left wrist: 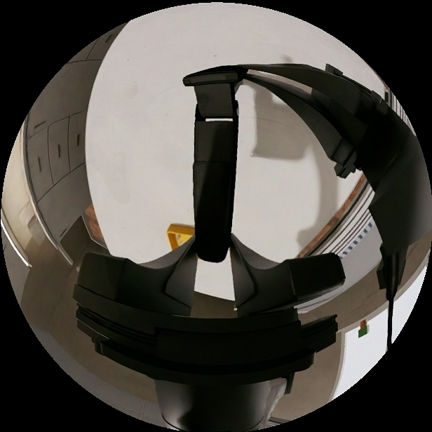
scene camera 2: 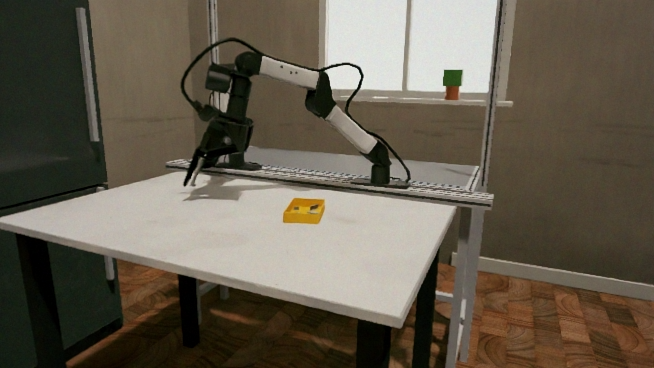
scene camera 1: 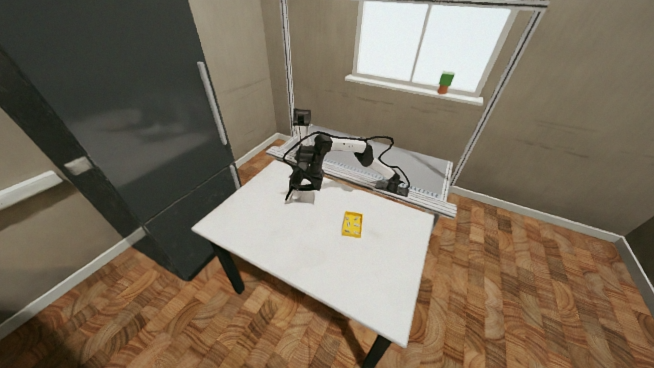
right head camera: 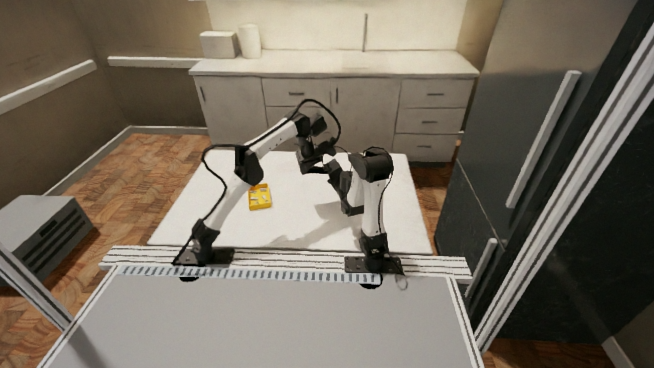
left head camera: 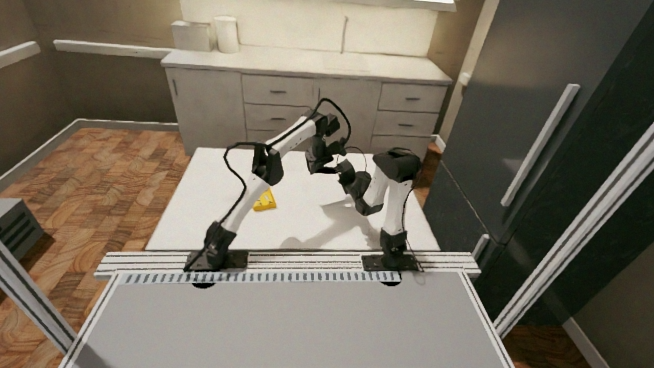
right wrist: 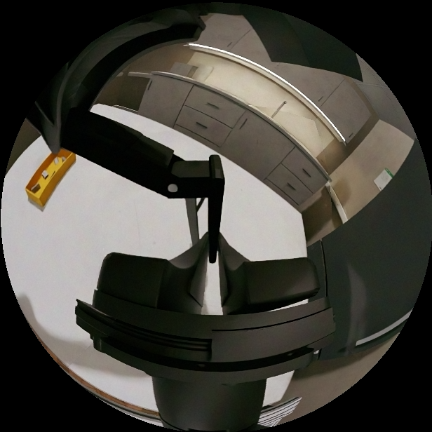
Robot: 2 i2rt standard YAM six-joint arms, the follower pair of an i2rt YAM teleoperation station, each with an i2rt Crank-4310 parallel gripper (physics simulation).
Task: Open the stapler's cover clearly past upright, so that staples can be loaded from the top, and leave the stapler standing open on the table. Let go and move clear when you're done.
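Where they show: left gripper, fingertip midpoint: (scene camera 2: 243, 152) (scene camera 1: 318, 189) (right head camera: 302, 172) (left head camera: 310, 172); right gripper, fingertip midpoint: (scene camera 2: 192, 167) (scene camera 1: 289, 191); left arm's base, link origin: (scene camera 2: 380, 184) (scene camera 1: 391, 189) (right head camera: 205, 257) (left head camera: 217, 261); right arm's base, link origin: (scene camera 2: 237, 167) (right head camera: 372, 266) (left head camera: 389, 263).
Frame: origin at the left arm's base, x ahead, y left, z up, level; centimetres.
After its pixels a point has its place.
The black stapler (left head camera: 327, 170) @(z 14.4, x 33.9, y -41.0 cm) (scene camera 1: 288, 193) @(z 7.8, x 37.5, y -50.1 cm) (scene camera 2: 190, 172) @(z 7.4, x 38.4, y -49.2 cm) (left wrist: 215, 185) (right wrist: 215, 200) is held in the air above the table, between both grippers. Its thick arm and its thin flat arm stand apart at the hinge, in the right wrist view at an angle a little wider than square. A silver strip (right wrist: 193, 220) hangs beside the thin arm. My left gripper (left wrist: 213, 234) (left head camera: 318, 167) @(z 13.8, x 33.4, y -33.8 cm) is shut on the thick arm. My right gripper (right wrist: 213, 234) (left head camera: 345, 172) @(z 8.5, x 36.4, y -49.9 cm) is shut on the thin arm. Which arm is the cover I cannot tell for sure.
A yellow tray (left head camera: 265, 200) @(z -1.9, x 34.1, y -14.7 cm) (right head camera: 260, 197) @(z -1.9, x 35.9, y -13.4 cm) (scene camera 1: 352, 224) @(z -1.8, x 34.9, y -13.1 cm) (scene camera 2: 304, 211) @(z -1.9, x 33.4, y -14.1 cm) with several small pieces stands on the white table (scene camera 1: 320, 260) @(z -2.1, x 61.1, y -19.6 cm) (scene camera 2: 240, 240) @(z -2.2, x 59.4, y -19.2 cm). In the head views it lies beside and partly behind the left arm. The two wrists are very close together.
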